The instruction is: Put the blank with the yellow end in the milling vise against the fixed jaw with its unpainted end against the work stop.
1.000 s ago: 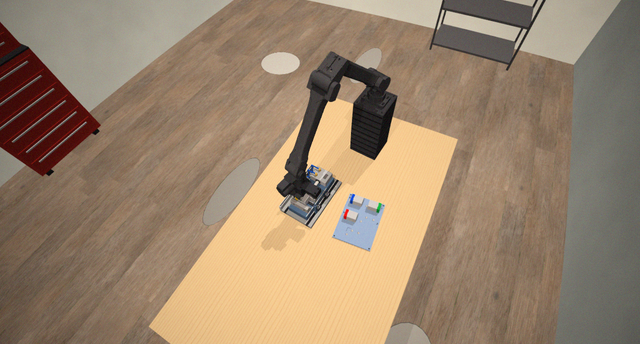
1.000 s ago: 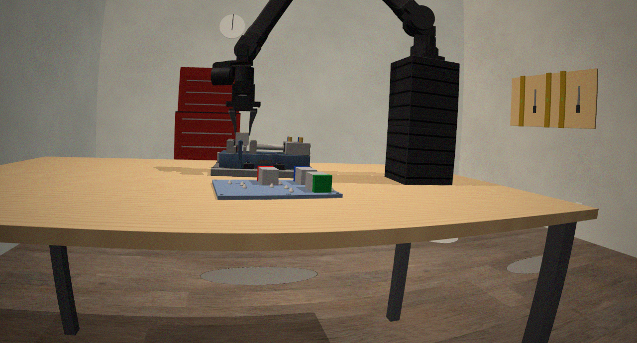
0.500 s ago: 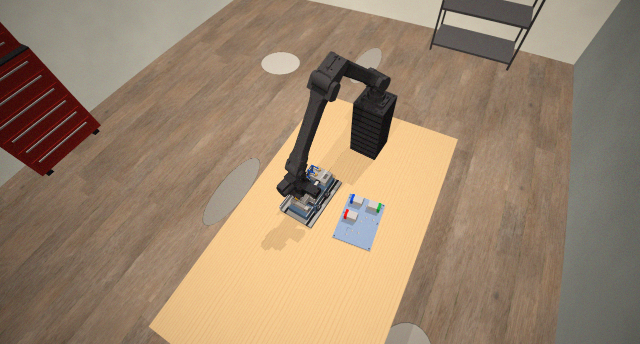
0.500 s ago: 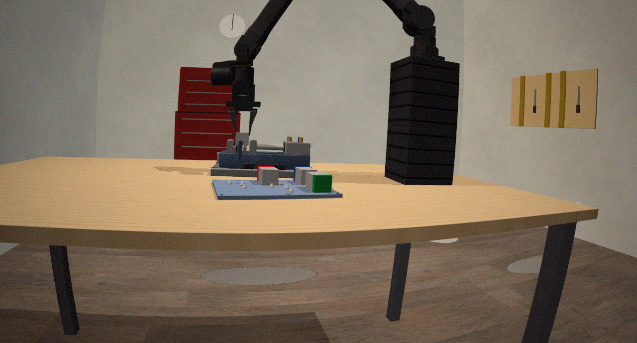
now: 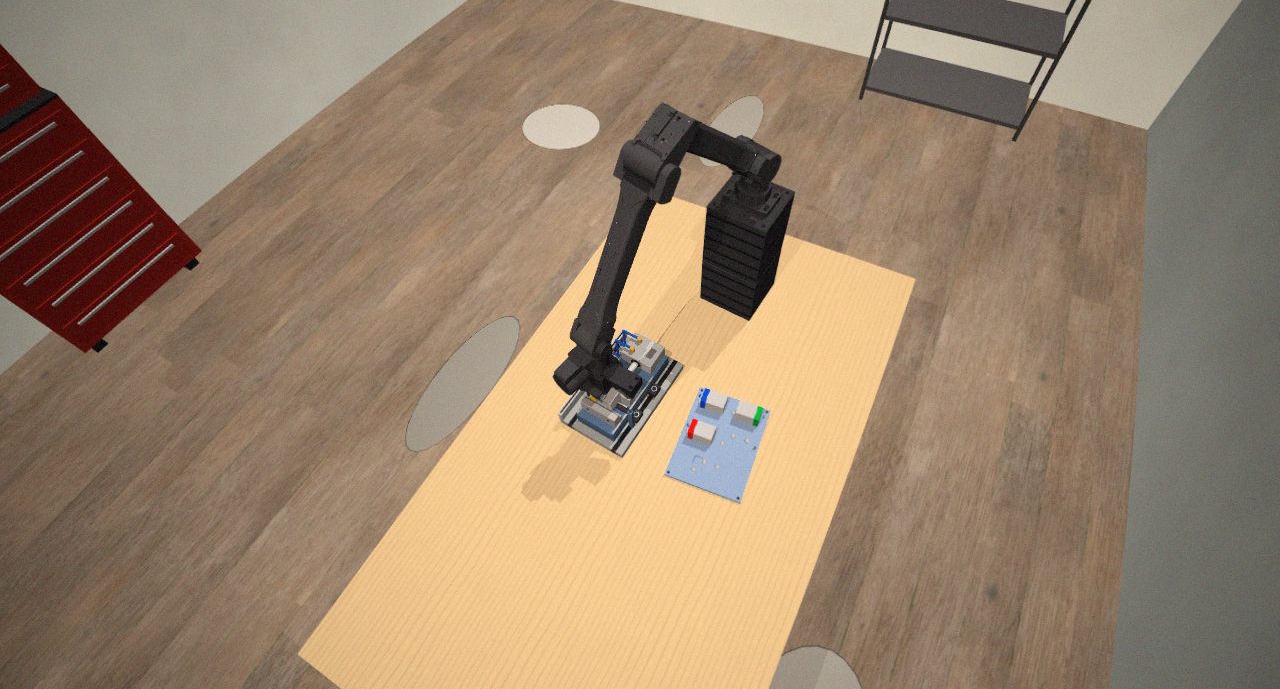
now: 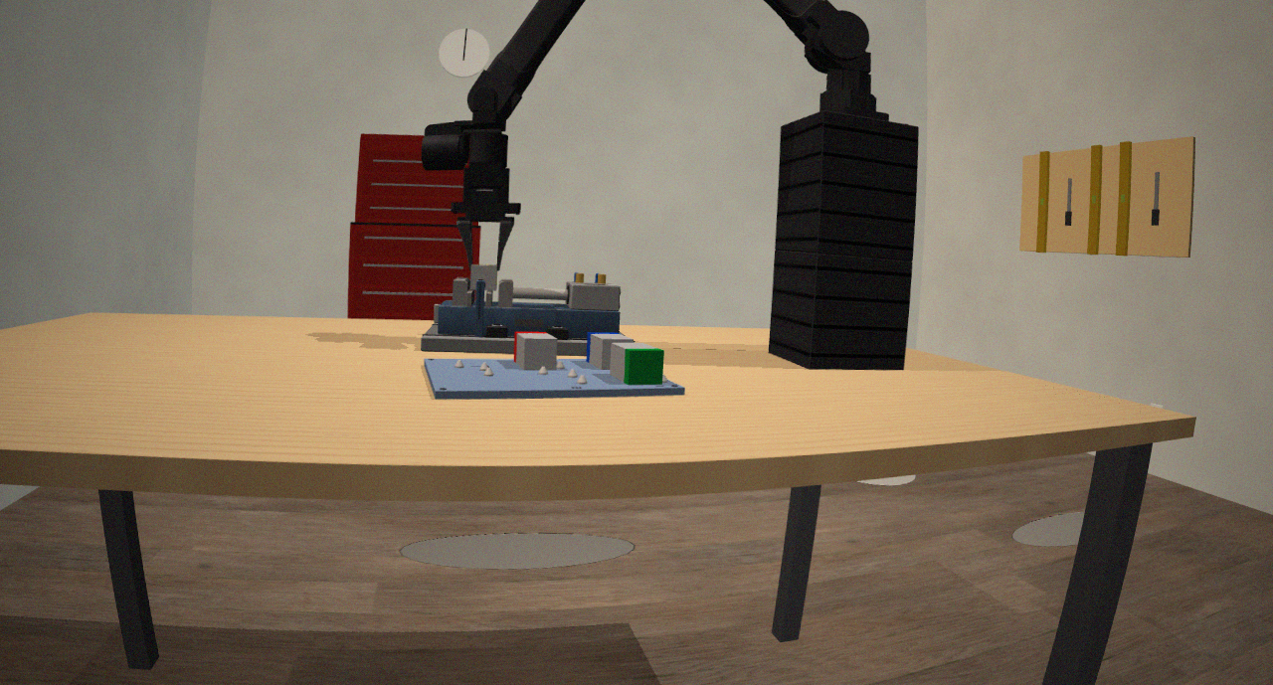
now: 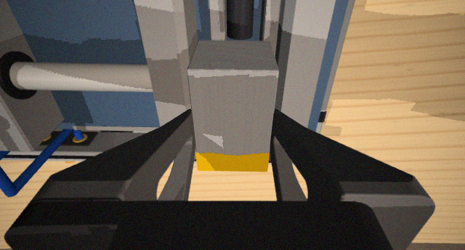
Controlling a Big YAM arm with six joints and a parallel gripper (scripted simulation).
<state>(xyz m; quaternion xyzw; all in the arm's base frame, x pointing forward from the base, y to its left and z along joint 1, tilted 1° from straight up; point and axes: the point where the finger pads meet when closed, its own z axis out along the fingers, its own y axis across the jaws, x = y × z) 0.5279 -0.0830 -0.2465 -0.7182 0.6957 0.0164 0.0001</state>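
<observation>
Now: hand 30 mm short of the fixed jaw, 10 mm to the right of it and 40 mm above it. Round my hand: work stop rod (50 mm to the left, 30 mm below); moving jaw (30 mm behind, 10 mm to the left, 40 mm below); yellow-ended blank (20 mm below).
</observation>
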